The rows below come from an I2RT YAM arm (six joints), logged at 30 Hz.
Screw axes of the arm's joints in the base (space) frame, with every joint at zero. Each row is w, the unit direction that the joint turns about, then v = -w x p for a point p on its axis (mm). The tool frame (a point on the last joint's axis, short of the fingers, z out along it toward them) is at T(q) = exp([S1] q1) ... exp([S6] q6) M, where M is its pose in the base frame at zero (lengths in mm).
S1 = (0, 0, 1, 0, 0, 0)
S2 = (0, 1, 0, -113.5, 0, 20)
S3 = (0, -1, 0, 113.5, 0, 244)
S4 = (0, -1, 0, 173.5, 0, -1)
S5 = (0, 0, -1, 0, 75, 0)
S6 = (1, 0, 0, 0, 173.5, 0)
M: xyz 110.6 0 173.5 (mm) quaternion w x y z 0.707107 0 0.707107 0
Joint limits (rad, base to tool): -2.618..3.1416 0..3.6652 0..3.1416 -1.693..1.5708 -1.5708..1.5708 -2.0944..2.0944
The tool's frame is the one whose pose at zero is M.
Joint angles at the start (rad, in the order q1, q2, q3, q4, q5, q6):
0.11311 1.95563 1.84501 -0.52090 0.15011 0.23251
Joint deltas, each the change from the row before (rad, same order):
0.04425 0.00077 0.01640 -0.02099 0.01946 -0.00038
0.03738 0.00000 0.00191 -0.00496 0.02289 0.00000
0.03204 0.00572 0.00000 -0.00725 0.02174 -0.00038
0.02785 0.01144 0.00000 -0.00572 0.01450 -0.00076
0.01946 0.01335 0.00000 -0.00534 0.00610 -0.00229
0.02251 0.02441 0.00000 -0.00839 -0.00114 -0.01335
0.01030 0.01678 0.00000 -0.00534 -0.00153 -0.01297
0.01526 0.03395 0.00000 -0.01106 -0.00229 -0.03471
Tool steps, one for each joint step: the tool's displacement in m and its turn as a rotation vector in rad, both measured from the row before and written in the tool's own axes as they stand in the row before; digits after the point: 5 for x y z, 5 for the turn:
0.00222 0.01888 -0.00569 -0.01549 0.00481 -0.02712
0.00369 0.01549 -0.00327 -0.00717 0.00066 -0.02246
0.00523 0.01322 -0.00038 -0.00171 0.00945 -0.02190
0.00602 0.01197 0.00216 -0.00430 0.01435 -0.02122
0.00560 0.00880 0.00366 -0.00530 0.01704 -0.01848
0.00890 0.01096 0.00788 -0.01155 0.03184 -0.03515
0.00539 0.00542 0.00602 -0.00485 0.02140 -0.02478
0.01035 0.00859 0.01268 -0.00545 0.04313 -0.05531

